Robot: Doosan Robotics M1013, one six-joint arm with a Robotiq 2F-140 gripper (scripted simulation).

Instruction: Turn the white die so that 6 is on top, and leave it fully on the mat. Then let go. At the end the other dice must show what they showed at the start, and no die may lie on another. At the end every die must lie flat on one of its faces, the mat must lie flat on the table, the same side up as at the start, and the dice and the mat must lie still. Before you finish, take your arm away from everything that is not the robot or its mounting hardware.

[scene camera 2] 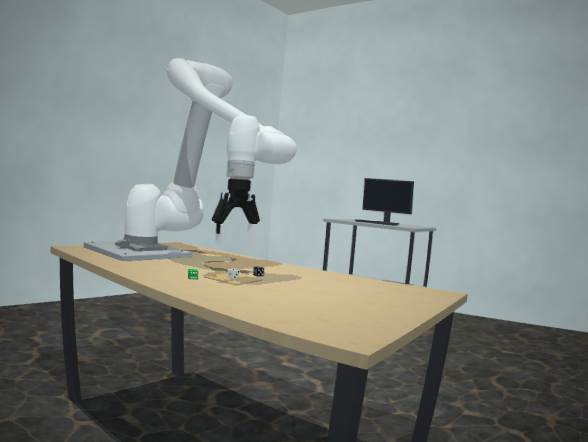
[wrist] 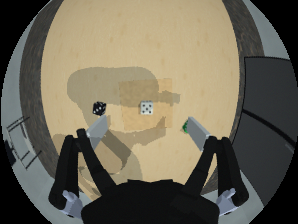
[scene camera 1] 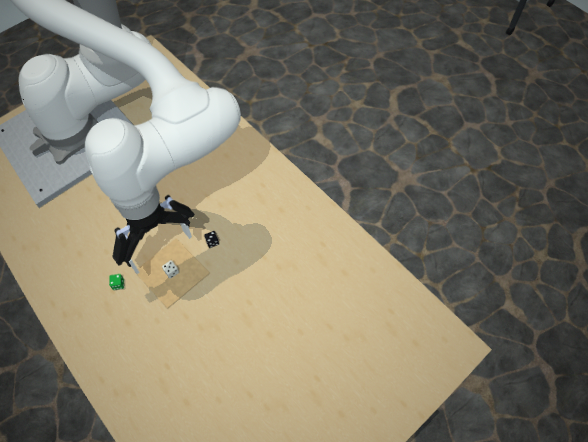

Labels:
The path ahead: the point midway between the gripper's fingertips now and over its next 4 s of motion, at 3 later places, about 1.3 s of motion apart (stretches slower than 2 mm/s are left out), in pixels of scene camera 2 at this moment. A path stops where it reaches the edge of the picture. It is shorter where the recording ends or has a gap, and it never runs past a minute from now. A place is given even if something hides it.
The gripper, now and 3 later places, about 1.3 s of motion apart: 235, 243; 234, 252; 233, 266; 233, 254

